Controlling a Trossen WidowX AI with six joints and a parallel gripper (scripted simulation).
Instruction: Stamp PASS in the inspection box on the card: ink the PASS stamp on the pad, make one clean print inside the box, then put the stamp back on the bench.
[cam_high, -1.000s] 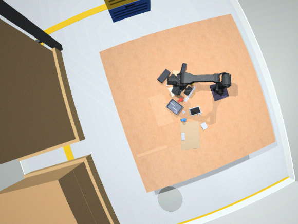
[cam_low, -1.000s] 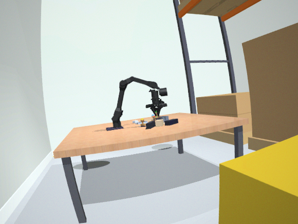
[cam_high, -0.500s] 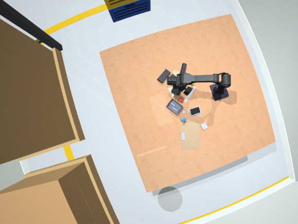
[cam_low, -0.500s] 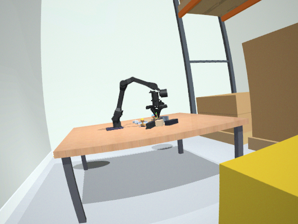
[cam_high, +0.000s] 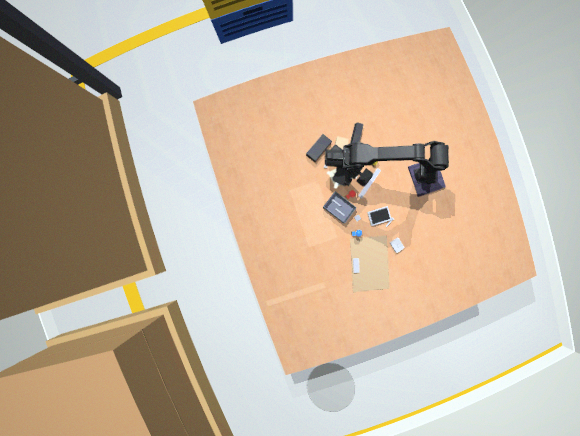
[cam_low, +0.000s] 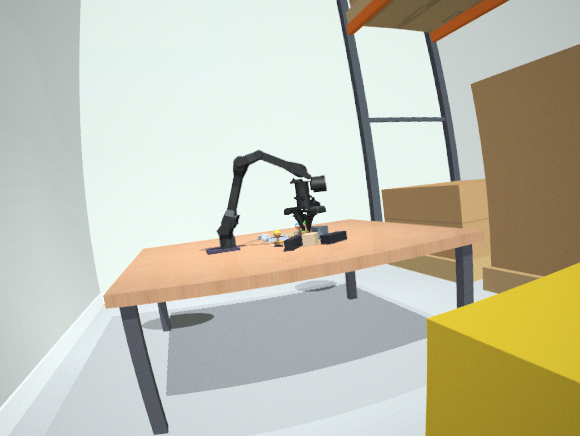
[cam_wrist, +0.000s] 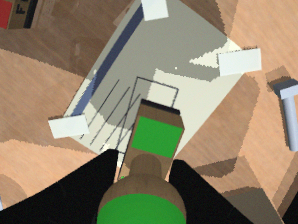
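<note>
Right now my gripper tip is 50 mm above the white card, 10 mm to the right of it and 10 mm short of it. Round my gripper tip: red-topped stamp 100 mm to the left, 30 mm below, 10 mm ahead; grey bar 90 mm behind, 80 mm to the left, 50 mm below; tan block 110 mm to the right, 20 mm below, 20 mm behind.
</note>
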